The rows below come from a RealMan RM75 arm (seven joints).
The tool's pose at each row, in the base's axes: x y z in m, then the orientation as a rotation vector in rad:
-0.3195 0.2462 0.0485 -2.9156 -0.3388 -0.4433
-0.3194 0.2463 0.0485 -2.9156 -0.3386 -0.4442
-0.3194 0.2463 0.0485 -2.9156 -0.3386 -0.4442
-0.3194 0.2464 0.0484 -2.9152 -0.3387 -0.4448
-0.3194 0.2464 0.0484 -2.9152 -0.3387 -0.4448
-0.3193 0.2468 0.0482 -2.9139 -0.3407 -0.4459
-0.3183 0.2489 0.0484 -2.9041 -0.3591 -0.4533
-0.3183 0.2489 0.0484 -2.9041 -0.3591 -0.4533
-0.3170 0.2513 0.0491 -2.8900 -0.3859 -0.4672
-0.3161 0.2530 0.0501 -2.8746 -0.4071 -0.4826
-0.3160 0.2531 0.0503 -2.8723 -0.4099 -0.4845
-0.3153 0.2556 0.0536 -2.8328 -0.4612 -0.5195
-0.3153 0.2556 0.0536 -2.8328 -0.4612 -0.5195
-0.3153 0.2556 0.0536 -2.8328 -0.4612 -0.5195
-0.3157 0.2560 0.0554 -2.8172 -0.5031 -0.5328
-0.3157 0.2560 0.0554 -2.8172 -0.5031 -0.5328
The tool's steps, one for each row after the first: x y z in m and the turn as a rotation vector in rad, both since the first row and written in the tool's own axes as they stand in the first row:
0.0001 -0.0001 0.0000 -0.0002 0.0006 0.0001
0.0001 -0.0001 0.0000 -0.0002 0.0006 0.0001
0.0001 -0.0002 0.0002 0.0001 0.0011 0.0000
0.0001 -0.0002 0.0002 0.0001 0.0011 0.0000
0.0002 -0.0005 0.0005 0.0011 0.0019 -0.0014
0.0016 -0.0023 0.0010 0.0088 0.0073 -0.0138
0.0016 -0.0023 0.0010 0.0088 0.0073 -0.0138
0.0035 -0.0044 0.0011 0.0189 0.0173 -0.0322
0.0050 -0.0059 0.0008 0.0297 0.0289 -0.0471
0.0052 -0.0060 0.0007 0.0314 0.0304 -0.0490
0.0073 -0.0087 -0.0017 0.0593 0.0576 -0.0853
0.0073 -0.0087 -0.0017 0.0593 0.0576 -0.0853
0.0073 -0.0087 -0.0017 0.0593 0.0576 -0.0853
0.0076 -0.0094 -0.0035 0.0688 0.0663 -0.1147
0.0076 -0.0094 -0.0035 0.0688 0.0663 -0.1147

